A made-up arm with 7 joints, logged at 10 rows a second.
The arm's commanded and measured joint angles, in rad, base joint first. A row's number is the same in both.
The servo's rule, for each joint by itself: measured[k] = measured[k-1] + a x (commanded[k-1-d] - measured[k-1]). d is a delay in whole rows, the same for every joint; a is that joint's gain. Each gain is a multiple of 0.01, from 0.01 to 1. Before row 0 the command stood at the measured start. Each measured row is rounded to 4 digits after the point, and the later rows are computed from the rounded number. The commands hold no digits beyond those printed.
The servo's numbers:
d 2
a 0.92 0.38 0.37 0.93 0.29 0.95 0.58
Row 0, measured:
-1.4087, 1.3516, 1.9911, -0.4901, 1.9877, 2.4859, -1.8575
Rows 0 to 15, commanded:
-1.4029, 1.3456, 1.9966, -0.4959, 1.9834, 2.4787, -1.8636
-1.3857, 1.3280, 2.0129, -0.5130, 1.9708, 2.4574, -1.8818
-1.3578, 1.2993, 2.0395, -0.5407, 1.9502, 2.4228, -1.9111
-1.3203, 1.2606, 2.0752, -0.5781, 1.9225, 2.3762, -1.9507
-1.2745, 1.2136, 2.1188, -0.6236, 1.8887, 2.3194, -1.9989
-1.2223, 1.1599, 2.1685, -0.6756, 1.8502, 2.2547, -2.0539
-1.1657, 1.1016, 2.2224, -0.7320, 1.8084, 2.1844, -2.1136
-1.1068, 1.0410, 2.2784, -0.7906, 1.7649, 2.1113, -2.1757
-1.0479, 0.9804, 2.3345, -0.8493, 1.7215, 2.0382, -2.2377
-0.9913, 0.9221, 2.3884, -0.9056, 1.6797, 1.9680, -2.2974
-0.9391, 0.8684, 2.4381, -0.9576, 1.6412, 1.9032, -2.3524
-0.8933, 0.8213, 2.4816, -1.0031, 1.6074, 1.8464, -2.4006
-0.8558, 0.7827, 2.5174, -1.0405, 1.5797, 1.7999, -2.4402
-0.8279, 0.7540, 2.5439, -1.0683, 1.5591, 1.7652, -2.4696
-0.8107, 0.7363, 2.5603, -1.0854, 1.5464, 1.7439, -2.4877
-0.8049, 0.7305, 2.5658, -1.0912, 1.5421, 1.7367, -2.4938
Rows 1 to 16, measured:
-1.4087, 1.3516, 1.9911, -0.4901, 1.9877, 2.4859, -1.8575
-1.4087, 1.3516, 1.9911, -0.4901, 1.9877, 2.4859, -1.8575
-1.4034, 1.3493, 1.9931, -0.4955, 1.9865, 2.4791, -1.8610
-1.3871, 1.3412, 2.0004, -0.5118, 1.9819, 2.4585, -1.8731
-1.3601, 1.3253, 2.0149, -0.5387, 1.9727, 2.4246, -1.8951
-1.3235, 1.3007, 2.0372, -0.5753, 1.9581, 2.3786, -1.9273
-1.2784, 1.2676, 2.0674, -0.6202, 1.9380, 2.3224, -1.9688
-1.2268, 1.2267, 2.1048, -0.6717, 1.9125, 2.2581, -2.0182
-1.1706, 1.1792, 2.1483, -0.7278, 1.8823, 2.1881, -2.0735
-1.1119, 1.1267, 2.1964, -0.7862, 1.8483, 2.1151, -2.1328
-1.0530, 1.0711, 2.2475, -0.8449, 1.8115, 2.0420, -2.1936
-0.9962, 1.0145, 2.2996, -0.9014, 1.7733, 1.9717, -2.2538
-0.9437, 0.9590, 2.3508, -0.9537, 1.7350, 1.9066, -2.3110
-0.8973, 0.9067, 2.3992, -0.9996, 1.6980, 1.8494, -2.3630
-0.8591, 0.8596, 2.4429, -1.0376, 1.6637, 1.8024, -2.4078
-0.8304, 0.8195, 2.4803, -1.0662, 1.6334, 1.7671, -2.4436

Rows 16 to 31, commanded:
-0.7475, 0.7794, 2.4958, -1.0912, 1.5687, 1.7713, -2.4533
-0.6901, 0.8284, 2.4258, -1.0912, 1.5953, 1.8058, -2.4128
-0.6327, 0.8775, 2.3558, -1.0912, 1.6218, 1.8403, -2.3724
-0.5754, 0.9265, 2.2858, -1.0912, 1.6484, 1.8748, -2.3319
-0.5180, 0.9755, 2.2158, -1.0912, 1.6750, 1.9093, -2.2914
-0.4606, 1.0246, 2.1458, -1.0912, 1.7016, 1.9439, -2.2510
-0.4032, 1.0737, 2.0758, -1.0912, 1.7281, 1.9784, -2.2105
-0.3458, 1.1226, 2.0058, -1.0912, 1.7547, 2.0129, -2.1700
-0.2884, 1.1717, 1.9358, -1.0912, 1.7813, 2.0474, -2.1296
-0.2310, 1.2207, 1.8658, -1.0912, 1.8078, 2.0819, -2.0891
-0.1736, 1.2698, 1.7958, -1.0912, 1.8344, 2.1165, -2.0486
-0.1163, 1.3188, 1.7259, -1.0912, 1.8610, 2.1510, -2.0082
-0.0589, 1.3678, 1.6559, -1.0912, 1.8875, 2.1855, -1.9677
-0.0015, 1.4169, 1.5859, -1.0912, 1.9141, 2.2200, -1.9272
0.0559, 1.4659, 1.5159, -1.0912, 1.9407, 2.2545, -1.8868
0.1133, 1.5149, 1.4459, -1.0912, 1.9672, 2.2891, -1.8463
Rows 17 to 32, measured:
-0.8123, 0.7879, 2.5099, -1.0841, 1.6082, 1.7451, -2.4692
-0.8055, 0.7661, 2.5306, -1.0907, 1.5890, 1.7371, -2.4835
-0.7521, 0.7712, 2.5177, -1.0912, 1.5831, 1.7696, -2.4660
-0.6951, 0.7929, 2.4837, -1.0912, 1.5866, 1.8040, -2.4351
-0.6377, 0.8250, 2.4364, -1.0912, 1.5968, 1.8385, -2.3987
-0.5804, 0.8636, 2.3807, -1.0912, 1.6118, 1.8730, -2.3600
-0.5230, 0.9061, 2.3197, -1.0912, 1.6301, 1.9075, -2.3202
-0.4656, 0.9511, 2.2554, -1.0912, 1.6508, 1.9421, -2.2801
-0.4082, 0.9977, 2.1889, -1.0912, 1.6732, 1.9766, -2.2397
-0.3508, 1.0452, 2.1212, -1.0912, 1.6968, 2.0111, -2.1993
-0.2934, 1.0933, 2.0526, -1.0912, 1.7213, 2.0456, -2.1589
-0.2360, 1.1417, 1.9835, -1.0912, 1.7464, 2.0801, -2.1184
-0.1786, 1.1904, 1.9141, -1.0912, 1.7719, 2.1147, -2.0779
-0.1213, 1.2392, 1.8445, -1.0912, 1.7977, 2.1492, -2.0375
-0.0639, 1.2881, 1.7747, -1.0912, 1.8237, 2.1837, -1.9970
-0.0065, 1.3370, 1.7048, -1.0912, 1.8499, 2.2182, -1.9565

